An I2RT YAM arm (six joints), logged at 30 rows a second.
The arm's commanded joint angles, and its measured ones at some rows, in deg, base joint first. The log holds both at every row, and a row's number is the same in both.
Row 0, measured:
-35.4, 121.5, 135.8, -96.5, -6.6, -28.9
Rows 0 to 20, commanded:
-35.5, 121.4, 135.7, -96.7, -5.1, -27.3
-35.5, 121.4, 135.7, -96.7, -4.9, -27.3
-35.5, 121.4, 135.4, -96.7, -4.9, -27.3
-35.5, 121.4, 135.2, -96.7, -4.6, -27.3
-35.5, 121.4, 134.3, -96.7, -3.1, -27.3
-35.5, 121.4, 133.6, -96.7, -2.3, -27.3
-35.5, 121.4, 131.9, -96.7, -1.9, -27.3
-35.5, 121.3, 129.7, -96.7, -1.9, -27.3
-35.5, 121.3, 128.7, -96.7, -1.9, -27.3
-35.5, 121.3, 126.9, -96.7, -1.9, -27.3
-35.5, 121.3, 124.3, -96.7, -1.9, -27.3
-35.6, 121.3, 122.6, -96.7, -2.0, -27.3
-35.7, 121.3, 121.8, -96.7, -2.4, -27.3
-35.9, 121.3, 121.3, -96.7, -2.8, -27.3
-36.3, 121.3, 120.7, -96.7, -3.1, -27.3
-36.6, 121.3, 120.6, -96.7, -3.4, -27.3
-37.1, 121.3, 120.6, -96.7, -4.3, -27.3
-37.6, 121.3, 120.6, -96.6, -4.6, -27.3
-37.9, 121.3, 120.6, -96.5, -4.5, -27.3
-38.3, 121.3, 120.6, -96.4, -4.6, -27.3
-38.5, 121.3, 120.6, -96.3, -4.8, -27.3
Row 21, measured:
-37.3, 121.6, 121.6, -96.7, -5.4, -28.1
